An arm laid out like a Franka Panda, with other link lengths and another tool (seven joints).
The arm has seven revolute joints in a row. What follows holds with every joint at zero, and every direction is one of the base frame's.
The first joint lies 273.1 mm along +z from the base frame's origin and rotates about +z.
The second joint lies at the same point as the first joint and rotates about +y.
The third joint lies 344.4 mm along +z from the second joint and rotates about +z.
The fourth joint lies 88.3 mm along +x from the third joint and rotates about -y.
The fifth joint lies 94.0 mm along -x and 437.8 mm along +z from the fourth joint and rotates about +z.
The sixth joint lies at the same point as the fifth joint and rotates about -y.
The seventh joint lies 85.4 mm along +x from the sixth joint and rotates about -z.
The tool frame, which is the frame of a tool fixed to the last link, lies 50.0 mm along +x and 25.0 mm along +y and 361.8 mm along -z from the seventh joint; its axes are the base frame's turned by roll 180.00, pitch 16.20 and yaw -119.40 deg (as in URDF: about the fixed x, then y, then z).
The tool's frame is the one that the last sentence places.
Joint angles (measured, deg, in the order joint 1, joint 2, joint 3, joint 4, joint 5, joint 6, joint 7), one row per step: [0.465, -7.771, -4.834, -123.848, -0.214, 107.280, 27.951]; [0.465, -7.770, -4.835, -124.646, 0.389, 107.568, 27.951]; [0.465, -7.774, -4.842, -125.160, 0.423, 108.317, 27.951]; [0.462, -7.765, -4.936, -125.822, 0.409, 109.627, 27.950]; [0.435, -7.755, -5.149, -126.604, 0.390, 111.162, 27.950]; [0.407, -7.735, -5.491, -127.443, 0.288, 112.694, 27.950]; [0.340, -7.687, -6.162, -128.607, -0.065, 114.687, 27.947]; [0.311, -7.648, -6.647, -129.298, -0.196, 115.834, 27.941]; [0.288, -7.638, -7.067, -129.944, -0.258, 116.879, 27.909]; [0.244, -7.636, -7.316, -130.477, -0.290, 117.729, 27.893]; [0.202, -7.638, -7.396, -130.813, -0.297, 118.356, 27.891]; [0.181, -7.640, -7.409, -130.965, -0.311, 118.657, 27.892]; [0.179, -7.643, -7.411, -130.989, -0.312, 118.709, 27.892]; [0.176, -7.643, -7.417, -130.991, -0.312, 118.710, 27.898]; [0.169, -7.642, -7.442, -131.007, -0.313, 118.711, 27.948]
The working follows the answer.
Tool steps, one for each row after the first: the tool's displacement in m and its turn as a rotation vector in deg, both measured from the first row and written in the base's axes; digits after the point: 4 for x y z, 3 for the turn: [-0.0047, 0.0036, -0.0068, 0.577, 0.472, -0.265]; [-0.0041, 0.0037, -0.0103, 0.588, 0.232, -0.293]; [-0.0014, 0.0025, -0.0144, 0.537, -0.405, -0.395]; [0.0017, -0.0001, -0.0192, 0.486, -1.145, -0.638]; [0.0039, -0.0042, -0.0246, 0.380, -1.809, -0.968]; [0.0055, -0.0130, -0.0324, 0.084, -2.564, -1.526]; [0.0060, -0.0185, -0.0371, -0.013, -2.969, -1.964]; [0.0064, -0.0229, -0.0413, -0.052, -3.351, -2.340]; [0.0066, -0.0258, -0.0447, -0.082, -3.662, -2.599]; [0.0074, -0.0271, -0.0466, -0.108, -3.953, -2.716]; [0.0079, -0.0275, -0.0474, -0.133, -4.102, -2.744]; [0.0080, -0.0276, -0.0475, -0.136, -4.133, -2.747]; [0.0080, -0.0276, -0.0475, -0.136, -4.132, -2.762]; [0.0078, -0.0280, -0.0476, -0.139, -4.115, -2.843]
Tool pose at each row, in the base's axes (x y z in m, rotation vector in deg; rounded; the steps above come from the unrounded poses): [0.5580, -0.0432, 0.1388, -41.256, 167.172, 10.785]; [0.5534, -0.0395, 0.1321, -40.833, 167.521, 11.788]; [0.5539, -0.0395, 0.1286, -40.762, 167.299, 11.702]; [0.5567, -0.0406, 0.1244, -40.550, 166.745, 11.351]; [0.5597, -0.0432, 0.1196, -40.117, 166.135, 10.945]; [0.5619, -0.0474, 0.1143, -39.578, 165.635, 10.487]; [0.5636, -0.0562, 0.1065, -38.725, 165.170, 9.700]; [0.5641, -0.0617, 0.1017, -38.060, 164.937, 9.353]; [0.5644, -0.0661, 0.0975, -37.479, 164.690, 9.105]; [0.5647, -0.0690, 0.0942, -37.076, 164.473, 8.913]; [0.5655, -0.0702, 0.0923, -36.881, 164.236, 8.748]; [0.5660, -0.0707, 0.0915, -36.829, 164.109, 8.650]; [0.5661, -0.0707, 0.0914, -36.821, 164.081, 8.633]; [0.5661, -0.0708, 0.0914, -36.800, 164.086, 8.631]; [0.5659, -0.0711, 0.0912, -36.685, 164.125, 8.626]

